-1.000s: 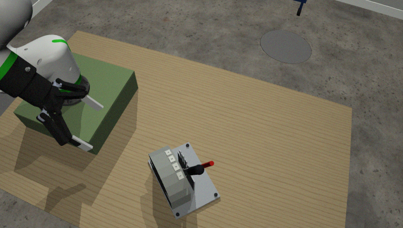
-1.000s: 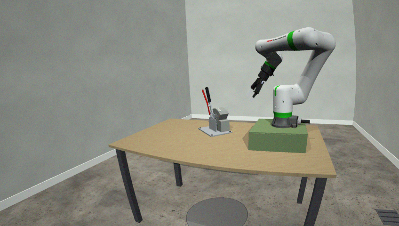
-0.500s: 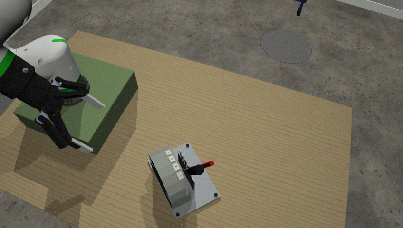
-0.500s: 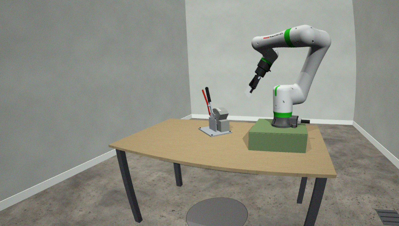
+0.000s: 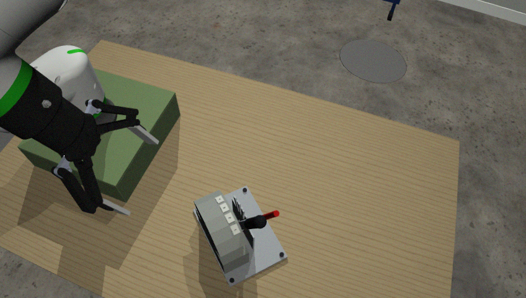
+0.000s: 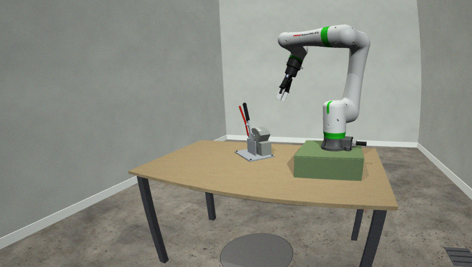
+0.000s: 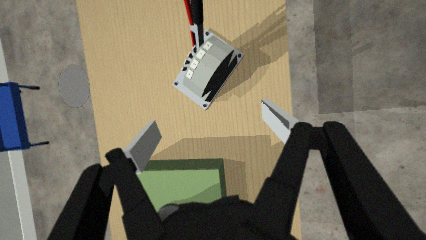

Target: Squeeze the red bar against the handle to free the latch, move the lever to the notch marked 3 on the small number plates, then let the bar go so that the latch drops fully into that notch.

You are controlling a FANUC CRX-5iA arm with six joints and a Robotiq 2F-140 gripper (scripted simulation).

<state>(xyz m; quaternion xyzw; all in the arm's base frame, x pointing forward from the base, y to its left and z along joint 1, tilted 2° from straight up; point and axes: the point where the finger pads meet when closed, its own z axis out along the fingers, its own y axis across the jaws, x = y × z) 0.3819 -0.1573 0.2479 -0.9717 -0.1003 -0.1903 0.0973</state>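
My hand is 21 cm short of the red bar, 9 cm to the right of it and 16 cm above it.
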